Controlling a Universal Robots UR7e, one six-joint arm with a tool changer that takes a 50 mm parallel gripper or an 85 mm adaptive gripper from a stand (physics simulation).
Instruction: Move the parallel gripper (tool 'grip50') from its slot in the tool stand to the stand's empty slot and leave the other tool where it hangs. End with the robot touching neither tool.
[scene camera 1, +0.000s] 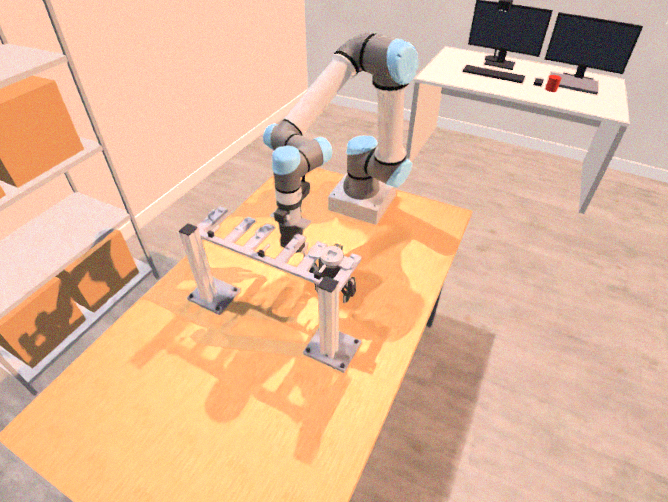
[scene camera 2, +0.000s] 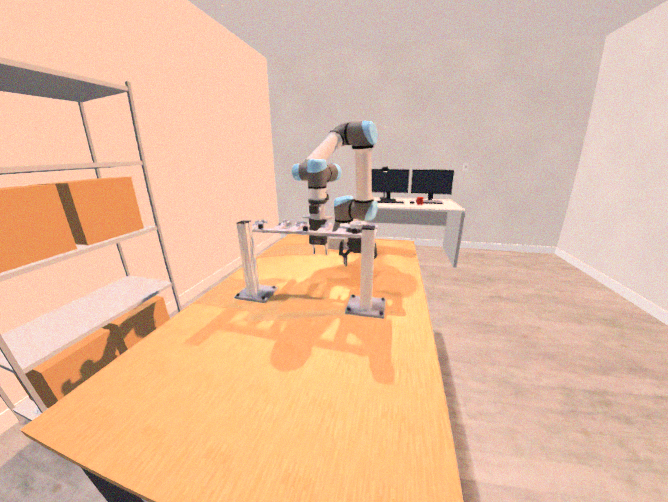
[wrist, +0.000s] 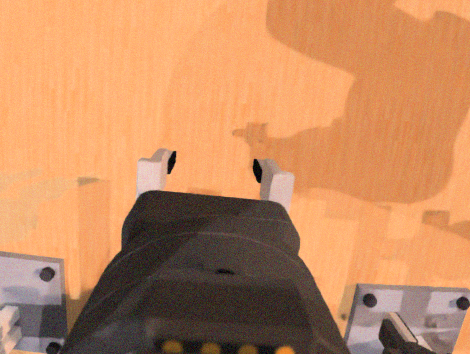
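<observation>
Tool stand visible in scene camera 1 (scene camera 1: 329, 346), in scene camera 2 (scene camera 2: 365, 305) and in the wrist view (wrist: 429, 311). Adaptive gripper (scene camera 1: 332, 256) present, as is a parallel gripper (wrist: 191, 266).
</observation>
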